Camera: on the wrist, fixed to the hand. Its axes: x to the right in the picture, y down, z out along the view.
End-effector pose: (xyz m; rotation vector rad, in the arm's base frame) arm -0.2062 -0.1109 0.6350 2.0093 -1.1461 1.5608
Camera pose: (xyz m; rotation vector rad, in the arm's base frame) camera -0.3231 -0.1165 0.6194 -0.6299 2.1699 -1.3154
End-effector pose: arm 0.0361 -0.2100 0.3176 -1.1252 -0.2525 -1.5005
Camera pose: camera 0.0830 -0.2714 0.2282 -0.9441 0.5413 -0.0730
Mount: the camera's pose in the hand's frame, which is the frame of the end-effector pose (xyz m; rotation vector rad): -0.0200 0.0961 -0.0657 -0.0433 -0.0643 1.5579
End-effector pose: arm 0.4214 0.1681 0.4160 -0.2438 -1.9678 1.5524
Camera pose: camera 0.4530 0.2401 0.3278 1.5976 1.3416 -1.7190
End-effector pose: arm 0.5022 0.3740 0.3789 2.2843 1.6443 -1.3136
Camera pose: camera 0.6164 0.3477 0.3934 2.2963 -0.3447 -0.7788
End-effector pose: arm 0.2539 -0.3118 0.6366 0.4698 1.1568 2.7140
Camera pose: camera 0.2483 -0.4277 0.6588 -0.9574 -0.3395 -1.6475
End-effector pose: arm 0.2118 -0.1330 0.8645 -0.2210 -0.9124 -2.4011
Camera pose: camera 0.2844 -0.2262 0.8622 -0.7012 -0.3722 -0.9495
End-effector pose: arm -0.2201 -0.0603 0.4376 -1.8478 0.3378 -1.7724
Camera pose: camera -0.2679 -0.1420 0.3670 -0.9660 1.3116 -0.5745
